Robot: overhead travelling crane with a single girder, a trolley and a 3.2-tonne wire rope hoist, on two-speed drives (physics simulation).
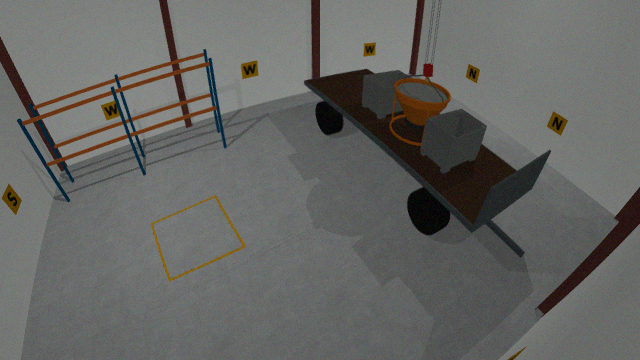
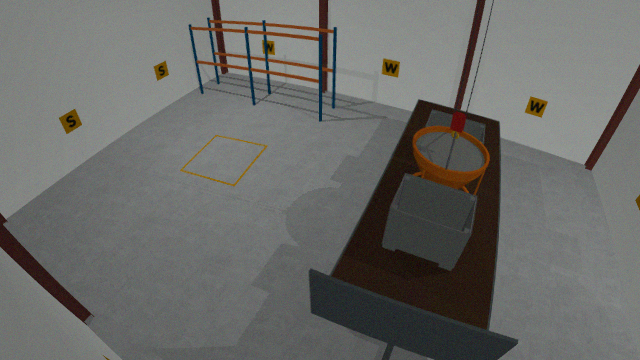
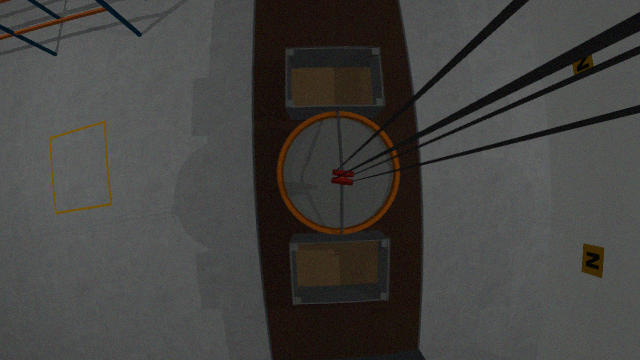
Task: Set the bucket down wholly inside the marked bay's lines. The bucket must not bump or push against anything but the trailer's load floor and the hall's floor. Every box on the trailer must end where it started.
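Note:
The orange bucket [image 1: 422,109] [image 2: 452,176] [image 3: 281,172] is upright on the load floor of the trailer [image 1: 335,84] [image 2: 415,295] [image 3: 340,330], between two grey boxes. Any small gap under its base ring cannot be told. The near box [image 1: 450,142] [image 2: 425,232] [image 3: 340,295] and the far box [image 1: 380,95] [image 3: 334,57] stand close to it; contact cannot be told. My hook [image 1: 428,78] [image 2: 455,134] [image 3: 342,177], under its red block, holds the bucket's bail, roughly above the bucket's middle. The marked bay's yellow outline [image 1: 161,252] [image 2: 207,178] [image 3: 53,175] lies on the hall floor.
A blue and orange rack [image 1: 128,135] [image 2: 320,100] [image 3: 120,17] stands near the W wall, beyond the bay. The trailer has an upright end board [image 1: 517,187] [image 2: 400,320] at its near end. Dark red columns [image 1: 315,40] [image 2: 323,50] stand along the walls.

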